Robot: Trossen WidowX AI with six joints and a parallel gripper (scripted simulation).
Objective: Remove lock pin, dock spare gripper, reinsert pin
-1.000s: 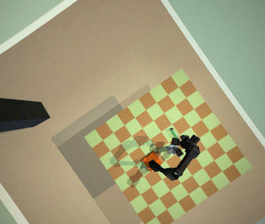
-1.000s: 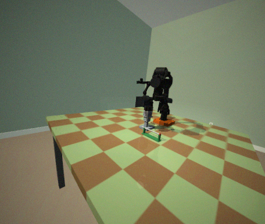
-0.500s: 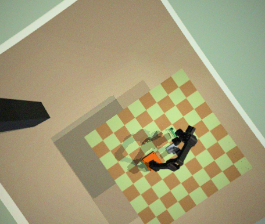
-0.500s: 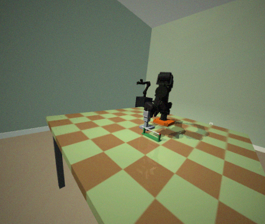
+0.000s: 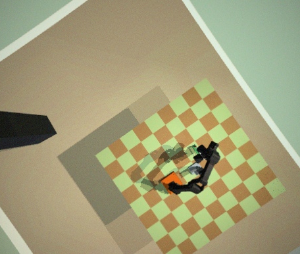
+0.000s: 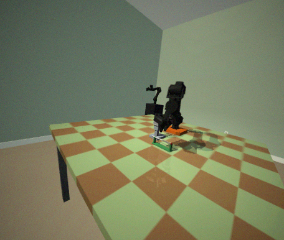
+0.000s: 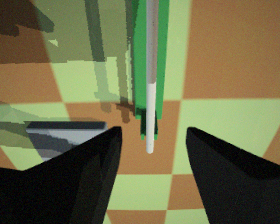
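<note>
Right now the green rest is 10 mm to the left of my gripper tip and 70 mm below it. Round my gripper tip: mount: 100 mm behind, 120 mm to the right, 50 mm below; then spare gripper: 90 mm behind, 120 mm to the right, 30 mm above.
</note>
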